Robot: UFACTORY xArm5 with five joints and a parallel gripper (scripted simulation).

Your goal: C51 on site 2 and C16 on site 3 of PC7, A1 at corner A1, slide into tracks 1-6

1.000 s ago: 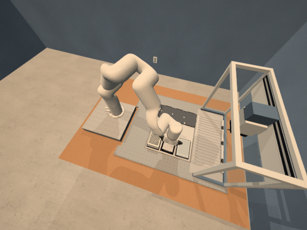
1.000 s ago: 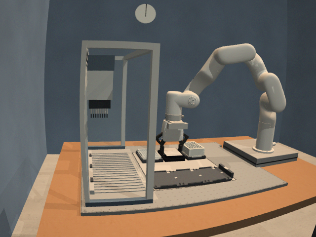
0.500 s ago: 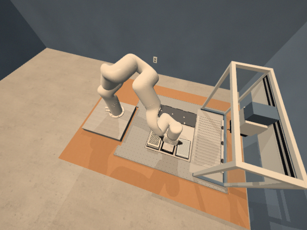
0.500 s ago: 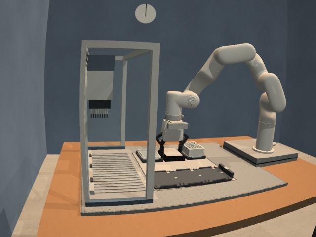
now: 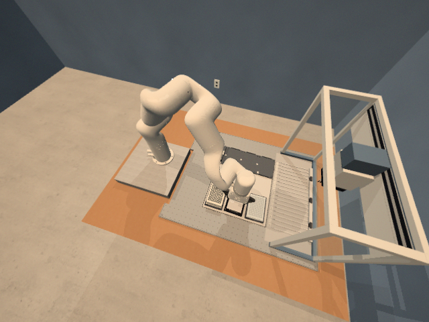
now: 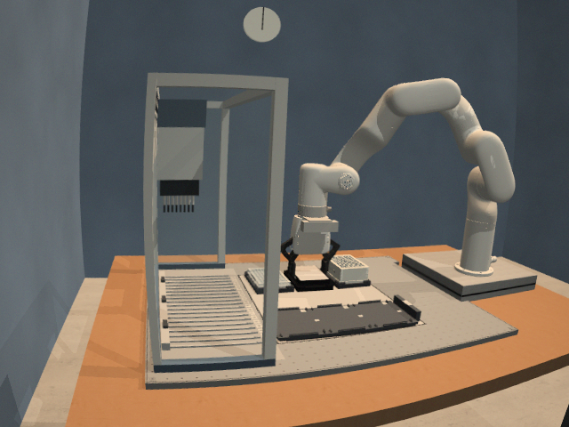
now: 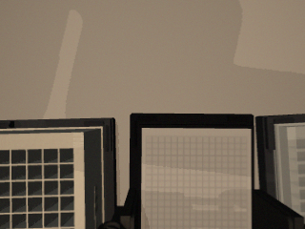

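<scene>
The plate nest S2 lies 3 cm below my hand. The rest, counted from my hand: plate nest S1: 11 cm behind, 3 cm below, 2 cm to the left; 96-well plate C15: 11 cm ahead, 2 cm to the right, 1 cm below; dark carrier PC7: 26 cm to the left, 6 cm ahead, 2 cm below.
</scene>
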